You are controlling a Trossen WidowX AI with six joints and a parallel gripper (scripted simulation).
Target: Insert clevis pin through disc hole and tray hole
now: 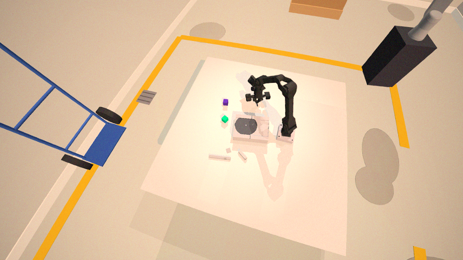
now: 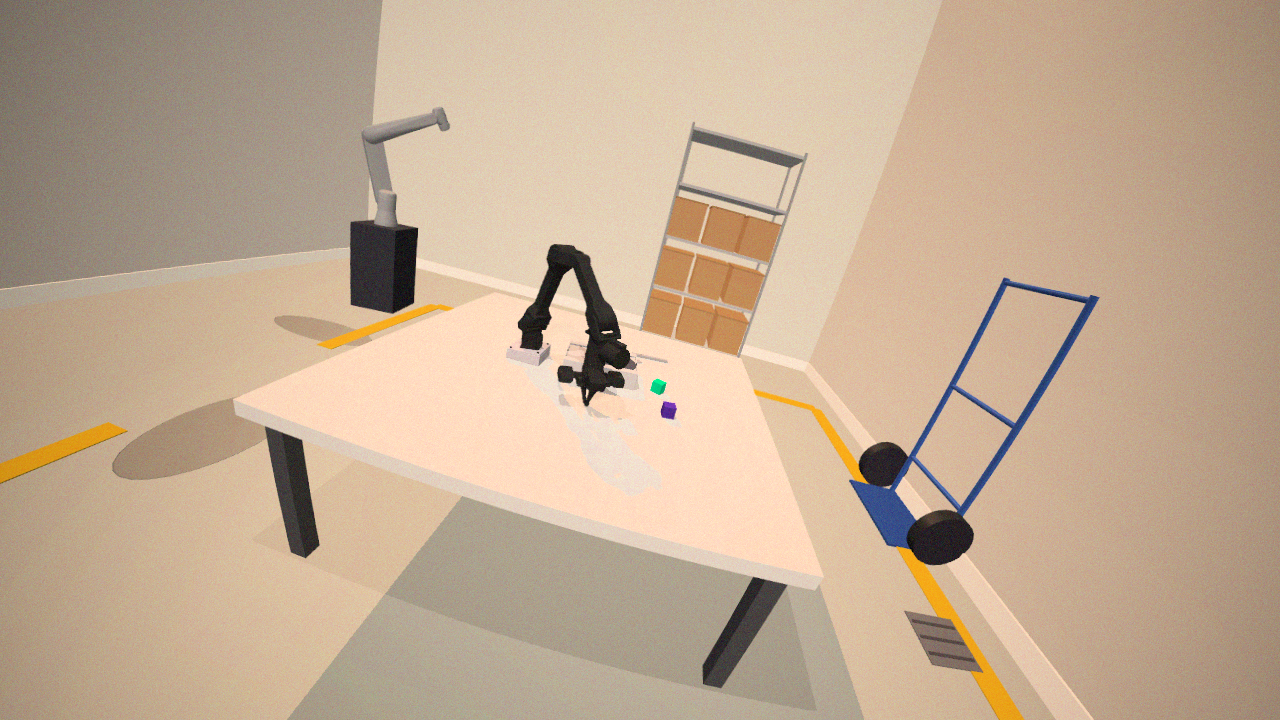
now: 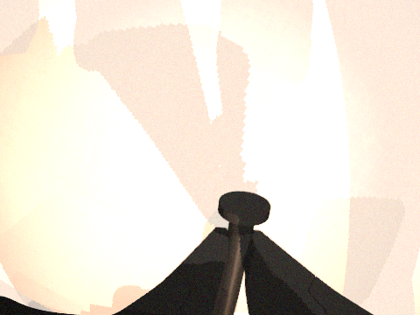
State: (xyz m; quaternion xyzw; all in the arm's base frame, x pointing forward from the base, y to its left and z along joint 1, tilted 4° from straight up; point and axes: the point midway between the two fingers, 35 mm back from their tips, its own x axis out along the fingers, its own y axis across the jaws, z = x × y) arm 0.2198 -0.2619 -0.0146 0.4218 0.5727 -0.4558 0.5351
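My gripper tip is now 24 cm to the right of the aluminium disc, 7 cm short of it and 5 cm below it. From my gripper tip the other things lie so: pale rimmed tray 25 cm to the left, 4 cm above, 3 cm ahead; then purple cube 25 cm ahead, 3 cm to the left, 1 cm above; then clevis pin 1 cm to the left, 1 cm above.
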